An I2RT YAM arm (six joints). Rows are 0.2 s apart.
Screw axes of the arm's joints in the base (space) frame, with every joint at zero. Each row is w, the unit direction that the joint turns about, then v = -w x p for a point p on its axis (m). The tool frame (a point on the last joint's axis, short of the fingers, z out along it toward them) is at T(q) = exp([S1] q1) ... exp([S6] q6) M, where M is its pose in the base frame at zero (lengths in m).
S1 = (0, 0, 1, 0, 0, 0)
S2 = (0, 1, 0, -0.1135, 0, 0.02)
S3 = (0, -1, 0, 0.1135, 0, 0.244)
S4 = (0, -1, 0, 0.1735, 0, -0.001)
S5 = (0, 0, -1, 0, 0.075, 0)
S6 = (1, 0, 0, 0, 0.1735, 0)
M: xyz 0.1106 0 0.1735 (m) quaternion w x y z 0.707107 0 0.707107 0
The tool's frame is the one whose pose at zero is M.
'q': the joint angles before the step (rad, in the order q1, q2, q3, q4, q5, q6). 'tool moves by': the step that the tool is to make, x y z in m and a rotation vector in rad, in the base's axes. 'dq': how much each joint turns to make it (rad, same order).
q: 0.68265, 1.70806, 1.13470, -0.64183, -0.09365, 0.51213
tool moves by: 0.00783, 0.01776, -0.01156, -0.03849, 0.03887, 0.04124
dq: 0.02518, 0.09652, 0.07593, -0.03549, -0.00076, -0.01678
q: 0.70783, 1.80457, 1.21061, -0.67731, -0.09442, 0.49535
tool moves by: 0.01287, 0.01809, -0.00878, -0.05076, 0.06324, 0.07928
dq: 0.01258, 0.11866, 0.12971, -0.09879, -0.01983, -0.06410
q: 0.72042, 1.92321, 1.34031, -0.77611, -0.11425, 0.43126
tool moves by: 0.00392, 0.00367, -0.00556, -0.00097, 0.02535, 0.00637
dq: -0.00115, 0.03356, 0.02516, -0.01181, -0.01717, -0.00420
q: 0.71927, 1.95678, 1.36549, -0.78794, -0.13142, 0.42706
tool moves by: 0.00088, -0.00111, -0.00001, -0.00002, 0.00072, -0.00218
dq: -0.00382, -0.00001, -0.00001, -0.00076, -0.00076, -0.00154
